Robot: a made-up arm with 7 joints. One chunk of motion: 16 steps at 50 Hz.
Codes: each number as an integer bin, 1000 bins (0 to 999) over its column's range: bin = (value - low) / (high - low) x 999, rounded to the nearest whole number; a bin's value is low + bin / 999 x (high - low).
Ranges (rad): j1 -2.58..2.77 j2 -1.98..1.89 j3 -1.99..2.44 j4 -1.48..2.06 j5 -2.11..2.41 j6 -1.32..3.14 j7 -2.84..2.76
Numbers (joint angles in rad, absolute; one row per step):
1: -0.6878 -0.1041 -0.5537 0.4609 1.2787 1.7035 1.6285
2: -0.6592 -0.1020 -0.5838 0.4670 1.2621 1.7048 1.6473
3: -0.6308 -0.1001 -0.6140 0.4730 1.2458 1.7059 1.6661
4: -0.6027 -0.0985 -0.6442 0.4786 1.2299 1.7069 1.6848
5: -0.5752 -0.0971 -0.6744 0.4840 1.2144 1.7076 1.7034
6: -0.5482 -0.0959 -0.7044 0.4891 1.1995 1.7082 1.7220
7: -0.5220 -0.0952 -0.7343 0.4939 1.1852 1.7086 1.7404
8: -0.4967 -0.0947 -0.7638 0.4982 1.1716 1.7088 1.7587
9: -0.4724 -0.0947 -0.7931 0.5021 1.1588 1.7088 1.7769
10: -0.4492 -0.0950 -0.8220 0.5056 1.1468 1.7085 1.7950
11: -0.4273 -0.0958 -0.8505 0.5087 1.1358 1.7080 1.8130
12: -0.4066 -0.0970 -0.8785 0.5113 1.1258 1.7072 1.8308
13: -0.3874 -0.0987 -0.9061 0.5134 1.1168 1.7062 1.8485
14: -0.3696 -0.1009 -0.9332 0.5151 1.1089 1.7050 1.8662
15: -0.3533 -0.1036 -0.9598 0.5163 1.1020 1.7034 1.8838
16: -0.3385 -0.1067 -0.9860 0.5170 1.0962 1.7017 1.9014
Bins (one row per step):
1: 353 484 324 548 749 677 797
2: 359 485 317 549 745 678 801
3: 364 485 310 551 742 678 804
4: 369 486 303 553 738 678 807
5: 374 486 297 554 735 678 811
6: 379 486 290 556 731 678 814
7: 384 487 283 557 728 678 817
8: 389 487 277 558 725 678 820
9: 394 487 270 559 722 678 824
10: 398 487 263 560 720 678 827
11: 402 486 257 561 717 678 830
12: 406 486 251 562 715 678 833
13: 409 486 244 563 713 678 836
14: 413 485 238 563 711 678 840
15: 416 484 232 563 710 677 843
16: 419 484 226 564 709 677 846

